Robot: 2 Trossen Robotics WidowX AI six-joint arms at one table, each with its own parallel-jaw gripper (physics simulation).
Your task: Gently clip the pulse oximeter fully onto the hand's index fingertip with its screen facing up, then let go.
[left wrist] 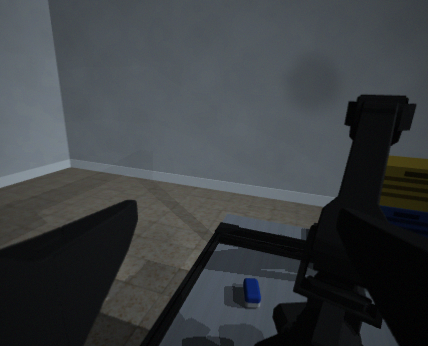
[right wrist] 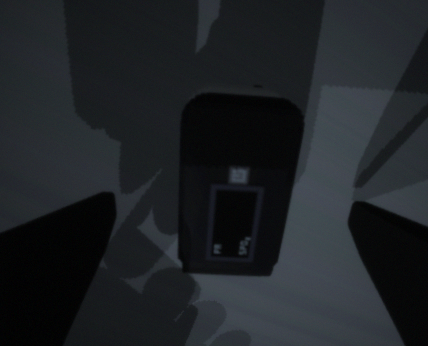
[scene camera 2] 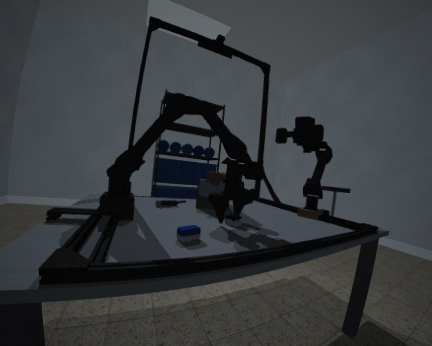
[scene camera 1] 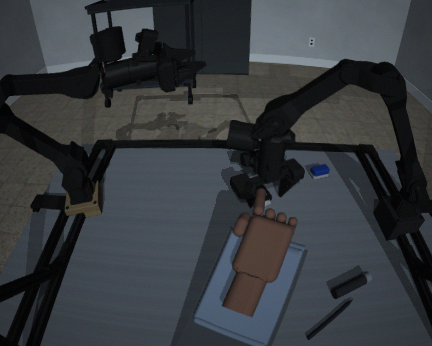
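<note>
The black pulse oximeter lies flat on the grey table, screen up, straight under my right wrist camera. In scene camera 1 it is almost hidden behind the index finger of the brown model hand. My right gripper is open, low over the oximeter, one finger on each side and not touching it. My left gripper is open and empty, held high at the far side, away from the hand.
The hand rests on a pale blue pad. A blue and white block lies beside the right gripper. A black cylinder and a black pen lie at the front right. A black rail frames the table.
</note>
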